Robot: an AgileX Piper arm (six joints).
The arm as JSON. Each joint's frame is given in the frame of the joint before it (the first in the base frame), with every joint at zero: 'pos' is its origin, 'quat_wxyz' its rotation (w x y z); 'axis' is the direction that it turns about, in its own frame. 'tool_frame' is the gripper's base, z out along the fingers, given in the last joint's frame.
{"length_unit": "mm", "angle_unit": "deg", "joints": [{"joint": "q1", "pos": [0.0, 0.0, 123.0], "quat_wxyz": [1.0, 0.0, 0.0, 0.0], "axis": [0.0, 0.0, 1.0]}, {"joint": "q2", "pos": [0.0, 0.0, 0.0], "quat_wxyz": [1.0, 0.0, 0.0, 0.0], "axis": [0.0, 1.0, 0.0]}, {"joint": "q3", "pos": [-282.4, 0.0, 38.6], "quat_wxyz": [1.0, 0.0, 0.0, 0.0], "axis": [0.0, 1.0, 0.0]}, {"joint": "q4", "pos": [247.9, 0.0, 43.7], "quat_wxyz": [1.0, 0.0, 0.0, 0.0], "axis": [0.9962, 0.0, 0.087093]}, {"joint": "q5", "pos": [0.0, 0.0, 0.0], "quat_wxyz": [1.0, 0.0, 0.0, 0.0], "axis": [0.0, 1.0, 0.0]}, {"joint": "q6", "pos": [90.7, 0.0, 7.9], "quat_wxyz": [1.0, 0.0, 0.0, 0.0], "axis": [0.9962, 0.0, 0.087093]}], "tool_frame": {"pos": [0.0, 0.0, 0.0], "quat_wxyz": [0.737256, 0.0, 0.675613, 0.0]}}
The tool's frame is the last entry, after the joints.
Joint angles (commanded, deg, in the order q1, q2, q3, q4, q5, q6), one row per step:
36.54 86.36 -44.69 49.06 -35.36 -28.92
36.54 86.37 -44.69 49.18 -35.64 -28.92
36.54 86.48 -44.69 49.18 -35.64 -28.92
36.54 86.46 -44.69 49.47 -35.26 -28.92
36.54 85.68 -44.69 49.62 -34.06 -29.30
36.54 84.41 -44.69 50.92 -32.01 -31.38
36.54 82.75 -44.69 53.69 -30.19 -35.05
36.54 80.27 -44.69 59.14 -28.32 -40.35
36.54 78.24 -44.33 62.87 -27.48 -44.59
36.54 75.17 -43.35 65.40 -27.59 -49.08
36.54 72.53 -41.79 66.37 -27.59 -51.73
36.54 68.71 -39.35 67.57 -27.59 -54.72
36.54 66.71 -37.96 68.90 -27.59 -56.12
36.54 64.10 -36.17 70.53 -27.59 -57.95
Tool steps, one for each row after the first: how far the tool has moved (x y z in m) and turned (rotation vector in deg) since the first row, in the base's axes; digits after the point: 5 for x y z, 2 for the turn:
0.00013 -0.00033 0.00022 0.08 -0.16 -0.24
0.00034 -0.00018 -0.00038 0.01 -0.07 -0.24
0.00016 -0.00007 -0.00090 0.20 0.36 -0.18
-0.00182 -0.00016 0.00183 0.37 0.68 0.53
-0.00517 -0.00092 0.00559 -0.07 1.50 1.48
-0.00934 -0.00330 0.01093 -0.76 2.18 1.91
-0.01558 -0.00815 0.01901 -0.55 3.21 1.59
-0.02127 -0.01275 0.02457 -0.92 3.52 1.40
-0.03008 -0.02046 0.03310 -2.18 2.27 1.14
-0.03888 -0.02735 0.03654 -3.38 1.45 1.26
-0.05186 -0.03740 0.03961 -4.57 0.45 1.34
-0.05882 -0.04301 0.03967 -4.58 0.45 1.08
-0.06779 -0.05017 0.03945 -4.65 0.37 0.81

